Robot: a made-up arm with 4 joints.
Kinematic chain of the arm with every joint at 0, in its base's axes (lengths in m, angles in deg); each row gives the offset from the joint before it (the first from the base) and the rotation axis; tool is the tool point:
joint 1: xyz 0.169 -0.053 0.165 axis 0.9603 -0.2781 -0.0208
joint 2: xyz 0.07 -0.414 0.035 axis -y
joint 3: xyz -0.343 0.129 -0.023 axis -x
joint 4: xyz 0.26 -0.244 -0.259 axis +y
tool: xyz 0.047 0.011 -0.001
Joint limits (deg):
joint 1: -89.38..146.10
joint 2: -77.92..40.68
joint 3: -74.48..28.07
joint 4: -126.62..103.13
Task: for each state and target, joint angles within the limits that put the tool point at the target. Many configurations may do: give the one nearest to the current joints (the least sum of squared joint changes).
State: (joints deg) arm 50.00 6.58 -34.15 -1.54
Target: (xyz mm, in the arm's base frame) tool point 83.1 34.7 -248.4
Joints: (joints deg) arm 64.06 -39.10 -37.97 7.71
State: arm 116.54 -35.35 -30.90 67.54
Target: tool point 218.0 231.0 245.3
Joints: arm 122.54 -12.08 -71.62 63.00
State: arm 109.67 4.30 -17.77 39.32
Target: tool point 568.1 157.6 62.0
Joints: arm 98.96 37.07 -48.12 34.27
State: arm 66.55 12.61 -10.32 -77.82
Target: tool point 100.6 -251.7 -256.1
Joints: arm 33.73 -21.98 -28.08 -82.03
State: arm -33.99 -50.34 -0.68 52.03
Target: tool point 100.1 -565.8 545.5
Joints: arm -38.10 -55.17 28.07 61.84
